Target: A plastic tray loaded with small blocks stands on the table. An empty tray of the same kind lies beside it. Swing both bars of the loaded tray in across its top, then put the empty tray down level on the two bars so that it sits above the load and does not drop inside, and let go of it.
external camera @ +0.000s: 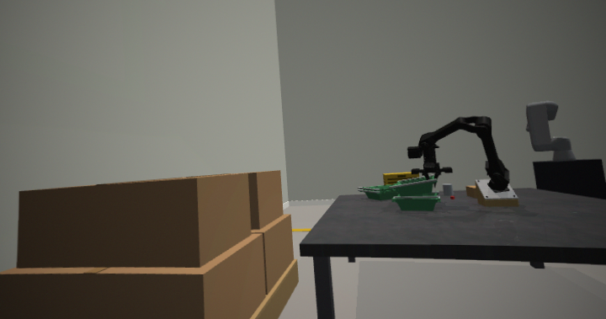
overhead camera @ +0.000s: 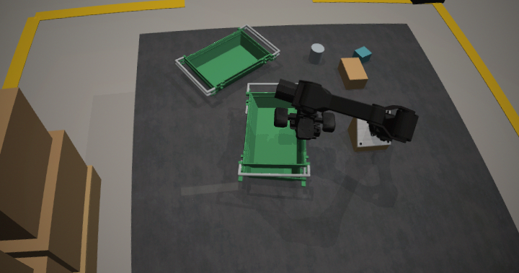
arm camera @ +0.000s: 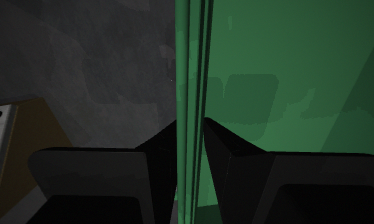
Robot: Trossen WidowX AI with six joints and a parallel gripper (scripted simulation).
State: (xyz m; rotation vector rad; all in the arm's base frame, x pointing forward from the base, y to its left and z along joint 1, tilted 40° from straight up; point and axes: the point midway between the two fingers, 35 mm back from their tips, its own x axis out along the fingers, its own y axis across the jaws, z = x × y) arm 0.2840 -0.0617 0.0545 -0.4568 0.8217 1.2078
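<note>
The green tray is 8 cm ahead of my gripper tip, 3 cm to the right of it and 2 cm above it. From my gripper tip the other things lie so: grey cylinder 22 cm behind, 41 cm to the right, 6 cm below; tan box 34 cm behind, 28 cm to the right, 7 cm below; red block 18 cm behind, 23 cm to the right, 9 cm below.
</note>
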